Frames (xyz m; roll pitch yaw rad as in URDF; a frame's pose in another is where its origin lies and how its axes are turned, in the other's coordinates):
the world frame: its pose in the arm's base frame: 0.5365 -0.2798 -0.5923 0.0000 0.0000 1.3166
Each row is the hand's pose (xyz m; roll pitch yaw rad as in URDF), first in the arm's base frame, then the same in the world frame.
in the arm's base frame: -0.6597 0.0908 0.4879 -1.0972 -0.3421 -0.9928
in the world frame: 0.0579 1.2510 1.0802 -1.0972 -0.3421 -2.3094
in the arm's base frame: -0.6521 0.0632 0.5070 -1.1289 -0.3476 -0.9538
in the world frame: 0.0331 1.2367 1.0993 -1.1289 -0.3476 -2.2704
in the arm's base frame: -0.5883 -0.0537 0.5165 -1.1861 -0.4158 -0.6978
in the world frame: -0.0640 1.1455 1.1088 -1.1861 -0.4158 -2.0144
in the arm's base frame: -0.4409 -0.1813 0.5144 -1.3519 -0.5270 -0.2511
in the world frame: -0.1504 0.9708 1.1067 -1.3519 -0.5270 -1.5677
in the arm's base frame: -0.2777 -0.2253 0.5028 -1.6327 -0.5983 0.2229
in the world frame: -0.1520 0.8017 1.0951 -1.6327 -0.5983 -1.0937
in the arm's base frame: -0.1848 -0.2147 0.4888 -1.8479 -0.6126 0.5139
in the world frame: -0.1184 0.7145 1.0811 -1.8479 -0.6126 -0.8027
